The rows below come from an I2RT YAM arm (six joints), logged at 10 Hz.
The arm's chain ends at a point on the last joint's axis. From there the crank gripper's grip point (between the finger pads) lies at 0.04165 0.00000 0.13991 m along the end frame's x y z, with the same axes.
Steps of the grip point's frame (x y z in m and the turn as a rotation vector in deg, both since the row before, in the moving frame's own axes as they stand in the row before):
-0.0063, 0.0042, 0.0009, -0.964, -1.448, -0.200
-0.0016, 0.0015, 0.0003, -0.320, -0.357, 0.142
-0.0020, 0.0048, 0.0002, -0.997, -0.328, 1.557
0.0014, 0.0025, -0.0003, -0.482, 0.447, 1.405
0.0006, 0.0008, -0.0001, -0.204, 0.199, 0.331
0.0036, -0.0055, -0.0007, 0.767, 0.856, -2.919
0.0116, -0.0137, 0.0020, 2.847, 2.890, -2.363
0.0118, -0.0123, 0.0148, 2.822, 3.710, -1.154
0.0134, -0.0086, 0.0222, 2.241, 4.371, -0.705
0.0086, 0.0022, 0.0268, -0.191, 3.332, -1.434
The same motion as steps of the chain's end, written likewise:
-0.0028, 0.0020, -0.0001, -0.964, -1.448, -0.200
-0.0007, 0.0006, 0.0000, -0.320, -0.357, 0.142
-0.0012, 0.0012, 0.0000, -0.997, -0.328, 1.557
0.0003, 0.0003, 0.0000, -0.482, 0.447, 1.405
0.0001, 0.0001, 0.0000, -0.204, 0.199, 0.331
0.0016, -0.0015, 0.0000, 0.767, 0.856, -2.919
0.0048, -0.0049, 0.0045, 2.847, 2.890, -2.363
0.0029, -0.0046, 0.0180, 2.822, 3.710, -1.154
0.0029, -0.0026, 0.0259, 2.241, 4.371, -0.705
0.0005, 0.0029, 0.0295, -0.191, 3.332, -1.434

